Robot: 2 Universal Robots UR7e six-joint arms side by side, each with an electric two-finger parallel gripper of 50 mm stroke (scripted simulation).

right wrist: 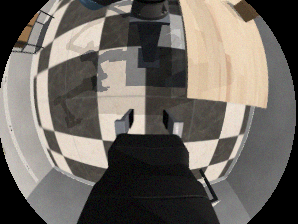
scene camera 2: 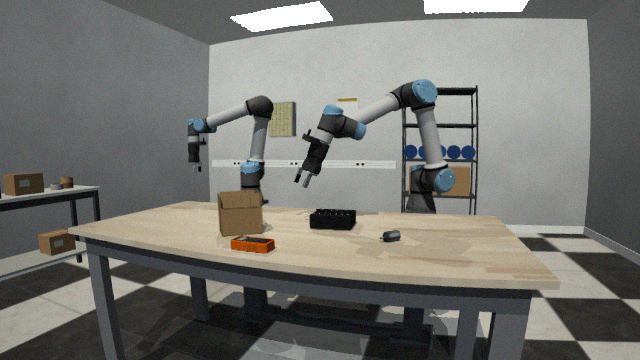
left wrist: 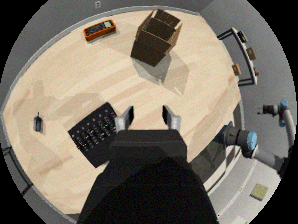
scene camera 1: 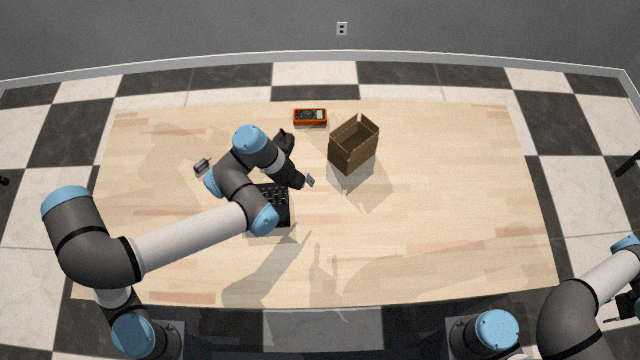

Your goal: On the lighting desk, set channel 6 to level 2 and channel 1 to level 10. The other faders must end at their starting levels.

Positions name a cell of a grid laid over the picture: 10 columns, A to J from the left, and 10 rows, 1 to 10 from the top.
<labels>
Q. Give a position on a cardboard box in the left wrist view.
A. At F3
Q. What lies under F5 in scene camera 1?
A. A cardboard box.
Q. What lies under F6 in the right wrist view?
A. The right gripper.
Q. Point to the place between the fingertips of the left gripper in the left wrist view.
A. At E5
</labels>
